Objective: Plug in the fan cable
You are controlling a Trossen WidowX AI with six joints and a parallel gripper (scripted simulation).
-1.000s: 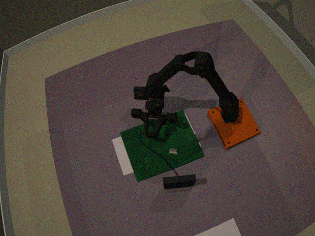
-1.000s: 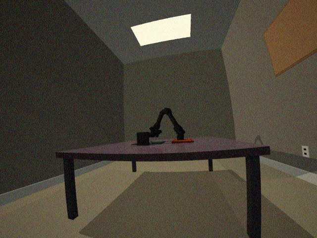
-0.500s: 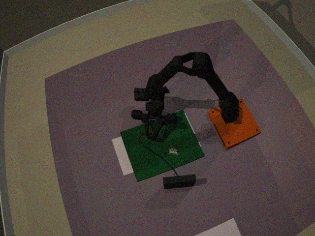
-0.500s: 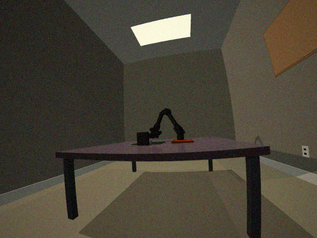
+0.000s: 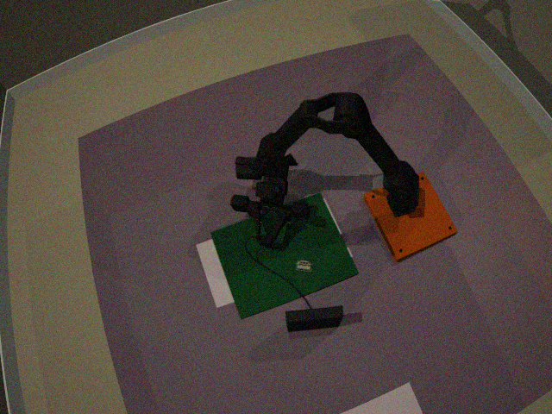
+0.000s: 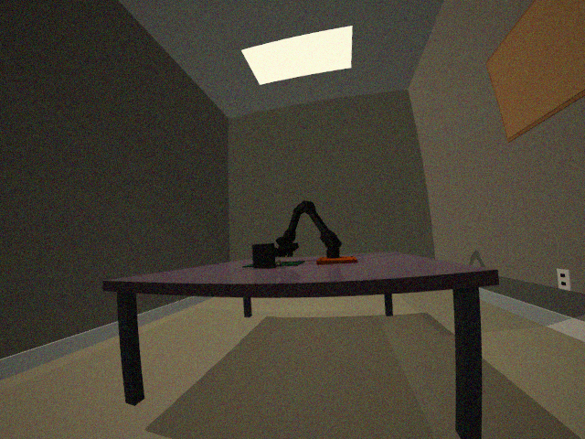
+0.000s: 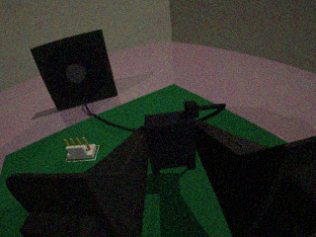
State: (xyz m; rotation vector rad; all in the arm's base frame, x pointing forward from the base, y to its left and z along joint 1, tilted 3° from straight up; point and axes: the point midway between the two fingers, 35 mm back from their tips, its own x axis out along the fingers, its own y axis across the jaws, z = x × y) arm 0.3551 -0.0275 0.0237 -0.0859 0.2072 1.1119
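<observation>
Now: gripper tip 30 mm past the green board, 20 mm to the right of it and 70 mm above it. Also, from my gripper tip: black fan (50 mm behind, 200 mm to the left, 10 mm above); white four-pin fan header (70 mm behind, 70 mm to the left, 50 mm below); dark plug (10 mm to the right, 10 mm below).
</observation>
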